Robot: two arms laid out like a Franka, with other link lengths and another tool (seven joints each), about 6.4 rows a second.
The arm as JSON. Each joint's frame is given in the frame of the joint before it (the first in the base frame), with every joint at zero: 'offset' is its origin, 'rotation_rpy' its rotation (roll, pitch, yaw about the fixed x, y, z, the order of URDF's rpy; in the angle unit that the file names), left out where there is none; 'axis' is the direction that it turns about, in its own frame. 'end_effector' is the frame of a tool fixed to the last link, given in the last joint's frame.
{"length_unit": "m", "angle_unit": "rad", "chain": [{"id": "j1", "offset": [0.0, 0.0, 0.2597], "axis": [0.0, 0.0, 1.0]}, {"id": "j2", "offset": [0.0, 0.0, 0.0], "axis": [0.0, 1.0, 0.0]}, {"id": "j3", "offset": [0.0, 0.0, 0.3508], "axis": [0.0, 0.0, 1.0]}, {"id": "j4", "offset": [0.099, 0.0, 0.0], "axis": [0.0, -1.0, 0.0]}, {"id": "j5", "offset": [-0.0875, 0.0, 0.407], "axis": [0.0, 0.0, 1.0]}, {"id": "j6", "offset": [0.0, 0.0, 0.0], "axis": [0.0, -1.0, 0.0]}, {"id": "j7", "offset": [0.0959, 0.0, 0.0], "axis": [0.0, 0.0, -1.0]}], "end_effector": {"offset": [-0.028, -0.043, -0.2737], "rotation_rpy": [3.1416, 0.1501, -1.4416]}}
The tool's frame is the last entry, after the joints.
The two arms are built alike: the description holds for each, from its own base.
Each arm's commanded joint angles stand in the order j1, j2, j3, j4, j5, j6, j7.
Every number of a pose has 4 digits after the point.
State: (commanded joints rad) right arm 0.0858 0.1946 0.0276 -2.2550 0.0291 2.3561 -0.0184; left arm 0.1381 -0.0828 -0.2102 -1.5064 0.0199 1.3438 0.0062
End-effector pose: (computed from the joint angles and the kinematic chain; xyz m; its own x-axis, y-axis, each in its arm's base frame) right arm 0.5349 0.0223 0.0473 0.2182 -0.9580 -0.1858 -0.9673 -0.2376 0.0891; left arm 0.5013 -0.0770 0.4831 0.0417 -0.9799 -0.1951 -0.9954 -0.0576 0.0762
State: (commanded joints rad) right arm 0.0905 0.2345 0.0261 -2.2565 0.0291 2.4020 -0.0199; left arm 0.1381 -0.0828 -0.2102 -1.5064 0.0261 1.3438 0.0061
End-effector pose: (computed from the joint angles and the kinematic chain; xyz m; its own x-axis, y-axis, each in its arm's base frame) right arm 0.5380 0.0241 0.0274 0.2225 -0.9572 -0.1851 -0.9668 -0.2411 0.0846; left arm 0.5015 -0.0753 0.4829 0.0428 -0.9786 -0.2010 -0.9954 -0.0590 0.0754
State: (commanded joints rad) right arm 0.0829 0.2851 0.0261 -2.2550 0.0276 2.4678 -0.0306; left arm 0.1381 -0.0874 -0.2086 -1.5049 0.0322 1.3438 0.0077
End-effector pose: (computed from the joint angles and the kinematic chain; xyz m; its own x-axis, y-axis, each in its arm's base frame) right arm 0.5455 0.0202 0.0036 0.2283 -0.9563 -0.1829 -0.9674 -0.2439 0.0679; left arm 0.5009 -0.0728 0.4857 0.0450 -0.9773 -0.2069 -0.9958 -0.0604 0.0686
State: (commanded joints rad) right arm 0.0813 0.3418 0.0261 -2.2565 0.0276 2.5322 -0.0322; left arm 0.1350 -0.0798 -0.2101 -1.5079 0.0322 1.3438 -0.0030
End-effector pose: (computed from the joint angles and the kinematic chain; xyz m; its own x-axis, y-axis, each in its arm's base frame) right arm 0.5473 0.0193 -0.0247 0.2280 -0.9565 -0.1822 -0.9682 -0.2425 0.0617; left arm 0.5022 -0.0752 0.4806 0.0489 -0.9770 -0.2075 -0.9947 -0.0664 0.0785
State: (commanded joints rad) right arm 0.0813 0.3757 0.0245 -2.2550 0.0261 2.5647 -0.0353; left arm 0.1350 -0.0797 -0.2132 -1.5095 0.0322 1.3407 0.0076
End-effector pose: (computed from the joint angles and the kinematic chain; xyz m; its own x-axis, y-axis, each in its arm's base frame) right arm 0.5475 0.0181 -0.0411 0.2301 -0.9562 -0.1811 -0.9677 -0.2445 0.0617; left arm 0.5005 -0.0764 0.4797 0.0346 -0.9776 -0.2074 -0.9951 -0.0530 0.0839
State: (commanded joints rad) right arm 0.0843 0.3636 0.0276 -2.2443 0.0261 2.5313 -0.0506; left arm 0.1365 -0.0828 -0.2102 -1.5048 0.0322 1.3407 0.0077
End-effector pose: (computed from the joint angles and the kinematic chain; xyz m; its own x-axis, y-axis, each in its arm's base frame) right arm 0.5487 0.0215 -0.0327 0.2490 -0.9507 -0.1851 -0.9614 -0.2657 0.0714; left arm 0.5008 -0.0743 0.4833 0.0404 -0.9775 -0.2069 -0.9954 -0.0573 0.0762
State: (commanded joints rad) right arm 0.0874 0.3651 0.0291 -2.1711 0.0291 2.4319 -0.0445; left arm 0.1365 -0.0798 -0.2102 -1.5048 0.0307 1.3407 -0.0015
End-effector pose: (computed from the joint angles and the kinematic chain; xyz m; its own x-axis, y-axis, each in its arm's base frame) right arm 0.5619 0.0267 -0.0134 0.2414 -0.9511 -0.1927 -0.9597 -0.2635 0.0981; left arm 0.5018 -0.0749 0.4819 0.0486 -0.9774 -0.2059 -0.9947 -0.0661 0.0788
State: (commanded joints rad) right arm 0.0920 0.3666 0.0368 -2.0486 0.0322 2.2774 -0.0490; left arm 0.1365 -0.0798 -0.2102 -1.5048 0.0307 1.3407 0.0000
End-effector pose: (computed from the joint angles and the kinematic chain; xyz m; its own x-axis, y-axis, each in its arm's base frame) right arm 0.5846 0.0380 0.0236 0.2509 -0.9459 -0.2058 -0.9511 -0.2804 0.1293; left arm 0.5017 -0.0748 0.4819 0.0472 -0.9775 -0.2058 -0.9948 -0.0646 0.0789
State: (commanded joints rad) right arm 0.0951 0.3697 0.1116 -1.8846 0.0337 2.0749 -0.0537; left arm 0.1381 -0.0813 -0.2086 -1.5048 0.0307 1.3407 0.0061
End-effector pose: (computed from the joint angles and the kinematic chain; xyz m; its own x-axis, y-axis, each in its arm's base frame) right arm 0.6036 0.0910 0.0788 0.3177 -0.9165 -0.2432 -0.9183 -0.3613 0.1621; left arm 0.5014 -0.0731 0.4826 0.0446 -0.9777 -0.2054 -0.9951 -0.0617 0.0778
